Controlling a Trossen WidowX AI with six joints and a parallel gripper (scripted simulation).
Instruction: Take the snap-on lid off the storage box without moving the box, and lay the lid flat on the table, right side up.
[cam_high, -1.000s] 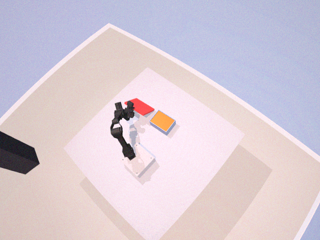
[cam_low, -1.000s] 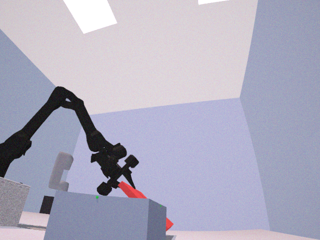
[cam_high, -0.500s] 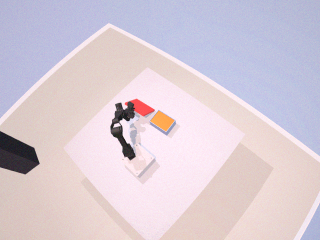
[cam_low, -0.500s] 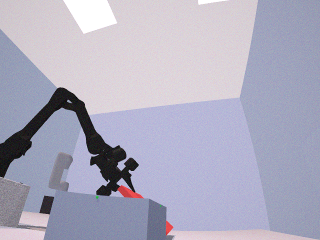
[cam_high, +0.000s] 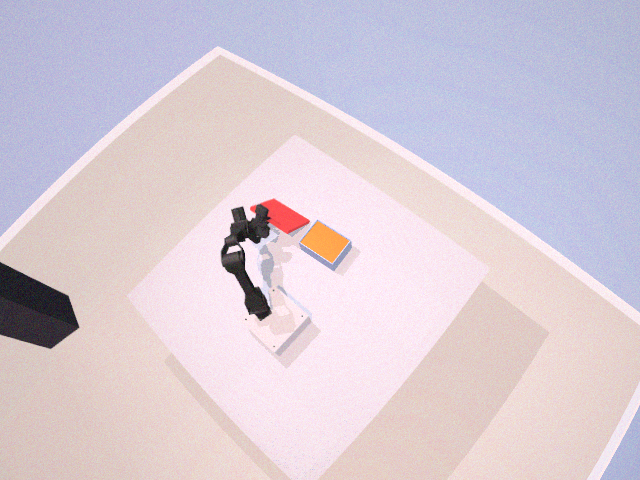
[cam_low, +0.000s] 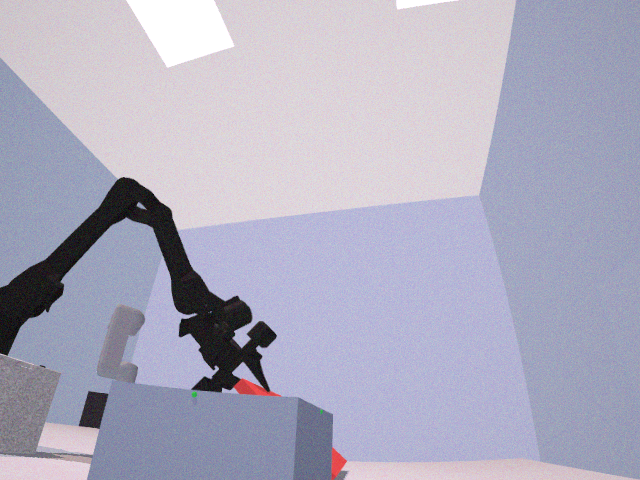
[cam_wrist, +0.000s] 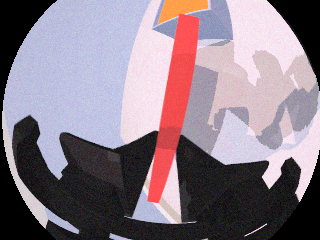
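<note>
My gripper tip is now 6 cm short of the red lid, 2 cm to the right of it and 5 cm above it. From my gripper tip the other things lie so: storage box: 14 cm ahead, 24 cm to the right, 8 cm below.
</note>
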